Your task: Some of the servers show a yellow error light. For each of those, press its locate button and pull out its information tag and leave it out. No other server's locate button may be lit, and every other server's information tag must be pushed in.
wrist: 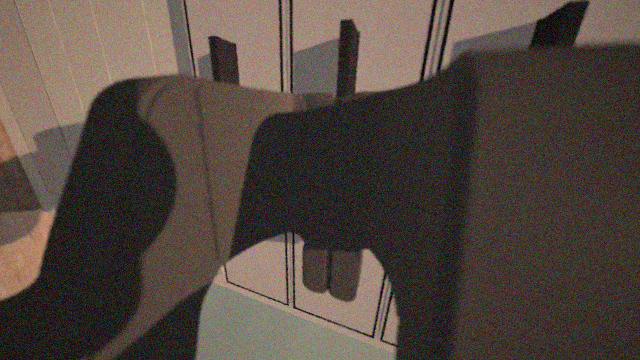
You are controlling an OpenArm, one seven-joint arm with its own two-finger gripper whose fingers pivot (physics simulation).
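My gripper (342, 196) is shut and empty, its two dark fingertips side by side in front of the lower part of the middle server's face. Server fronts stand as upright light strips in this turned view: a left one (250, 30), a middle one (390, 40) and a right one (490, 20). A dark tag sticks out from each: the left tag (224, 57), the middle tag (348, 55) and the right tag (560, 25), with grey shadows beside them. The gripper's body hides the middle of the fronts and the tags' lower ends. No lights or locate buttons show.
Light blank rack panels (125, 35) stand at the upper left, with brown floor (25, 265) at the left edge. A pale green wall (280, 335) lies beyond the rack's edge at the bottom. The large dark gripper body covers much of the view.
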